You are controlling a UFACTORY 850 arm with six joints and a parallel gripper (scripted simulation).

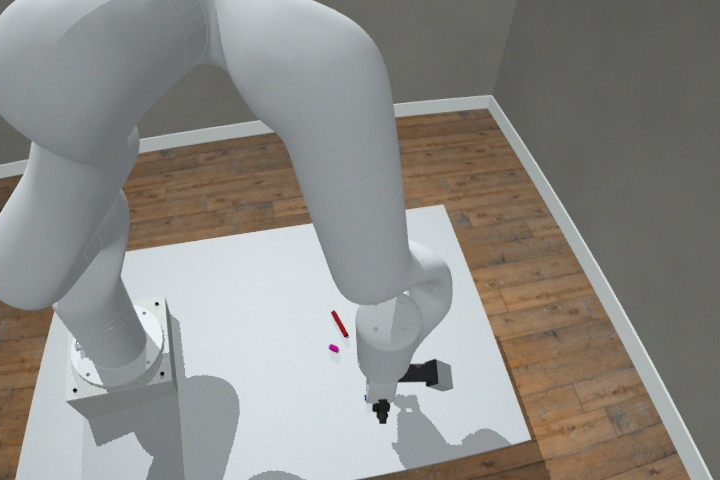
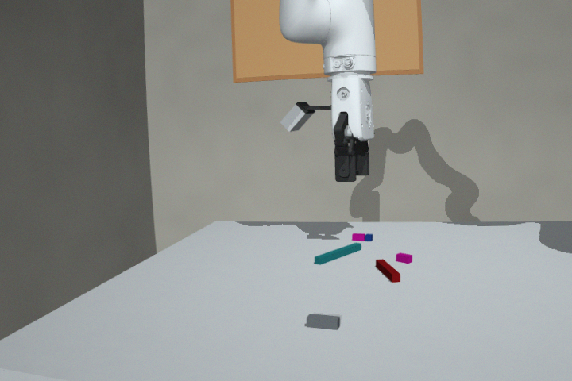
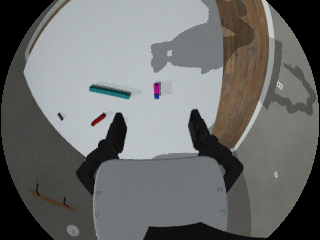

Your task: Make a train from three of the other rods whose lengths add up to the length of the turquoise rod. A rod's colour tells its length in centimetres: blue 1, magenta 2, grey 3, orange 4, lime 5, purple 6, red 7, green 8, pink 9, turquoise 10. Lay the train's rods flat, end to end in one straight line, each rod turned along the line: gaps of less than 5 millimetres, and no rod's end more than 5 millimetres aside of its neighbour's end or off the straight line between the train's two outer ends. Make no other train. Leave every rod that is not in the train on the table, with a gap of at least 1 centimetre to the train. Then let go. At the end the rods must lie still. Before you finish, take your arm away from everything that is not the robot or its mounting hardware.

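The red rod is 20 mm behind my hand, 200 mm to the left of it and 110 mm below it. Also, from my hand: turquoise rod (30 mm ahead, 100 mm to the left, 110 mm below); grey rod (70 mm ahead, 350 mm to the left, 110 mm below); blue rod (20 mm behind, 10 mm to the left, 110 mm below).
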